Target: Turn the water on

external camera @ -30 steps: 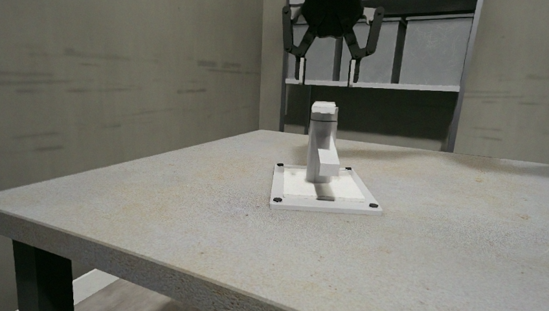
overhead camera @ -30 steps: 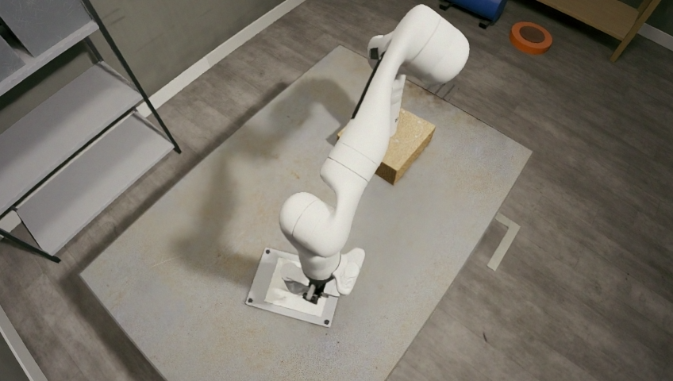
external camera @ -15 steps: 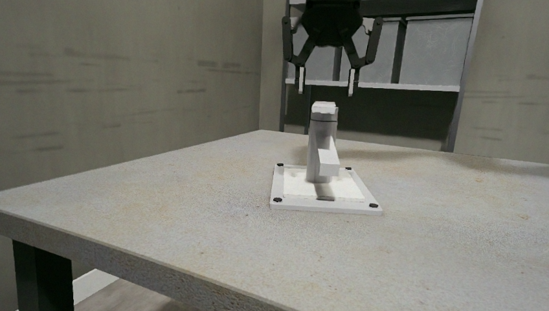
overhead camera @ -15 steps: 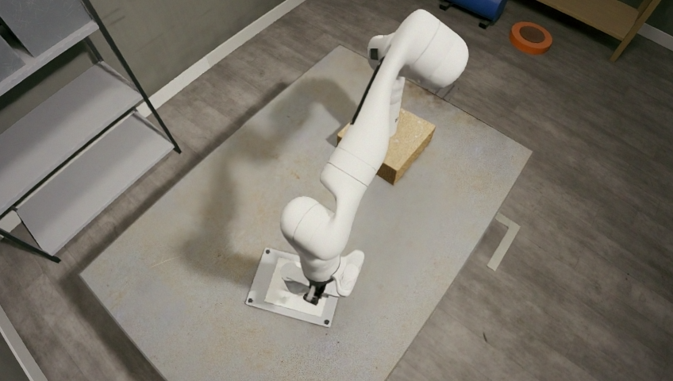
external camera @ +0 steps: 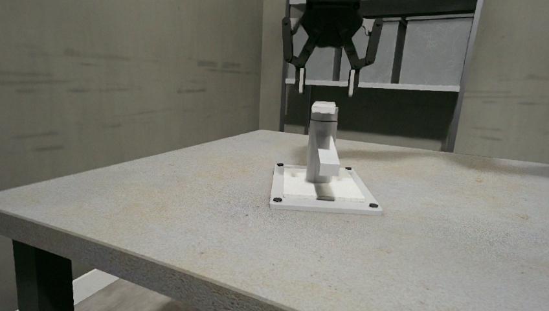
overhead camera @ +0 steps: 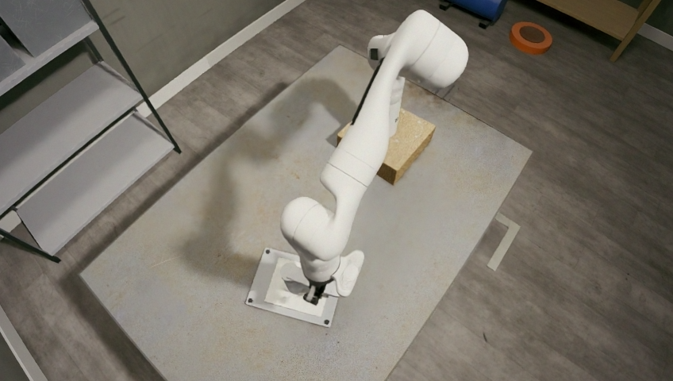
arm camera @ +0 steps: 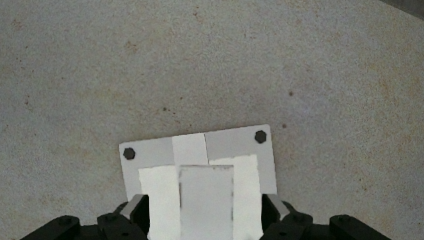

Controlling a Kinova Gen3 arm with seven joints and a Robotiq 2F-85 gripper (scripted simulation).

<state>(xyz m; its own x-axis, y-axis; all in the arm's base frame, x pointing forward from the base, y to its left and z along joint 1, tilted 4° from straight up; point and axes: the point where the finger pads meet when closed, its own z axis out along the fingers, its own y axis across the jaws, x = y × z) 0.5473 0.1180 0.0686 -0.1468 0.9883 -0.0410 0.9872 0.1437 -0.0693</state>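
My gripper is now 30 mm to the left of the lever, 30 mm above it and 10 mm short of it. From my hand the other things lie so: white tap 90 mm below, 60 mm to the right, 10 mm ahead.
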